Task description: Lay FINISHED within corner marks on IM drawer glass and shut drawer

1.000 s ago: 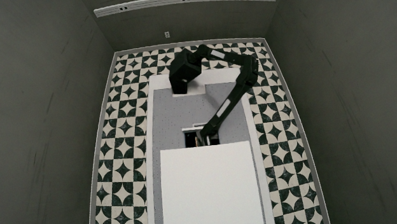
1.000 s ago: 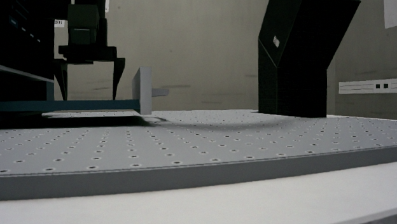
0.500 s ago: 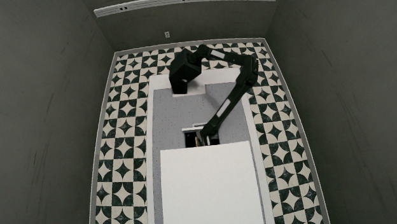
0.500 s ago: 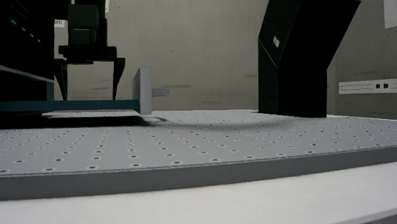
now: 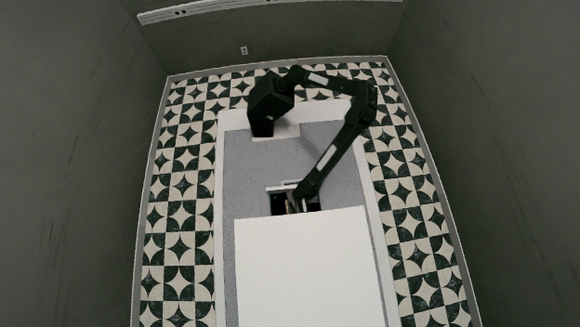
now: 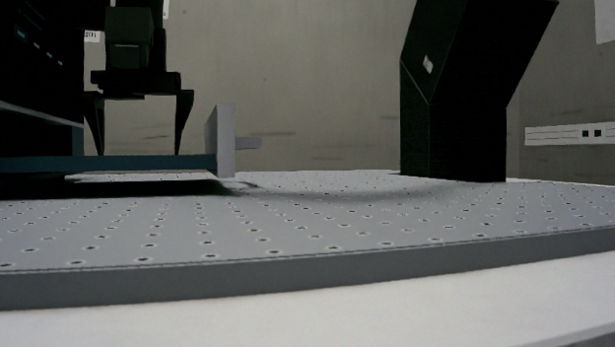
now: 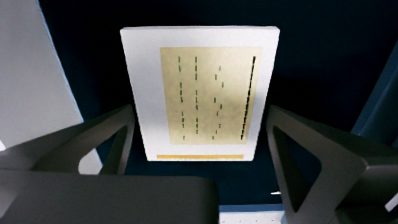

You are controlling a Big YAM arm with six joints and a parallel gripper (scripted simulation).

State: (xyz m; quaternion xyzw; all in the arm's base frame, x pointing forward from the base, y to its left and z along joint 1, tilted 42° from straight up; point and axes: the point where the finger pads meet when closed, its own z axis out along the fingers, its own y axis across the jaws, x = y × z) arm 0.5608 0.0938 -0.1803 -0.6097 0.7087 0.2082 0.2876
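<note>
The cassette FINISHED lies 10 mm below my hand. Round my hand: drawer (20 mm ahead).
</note>
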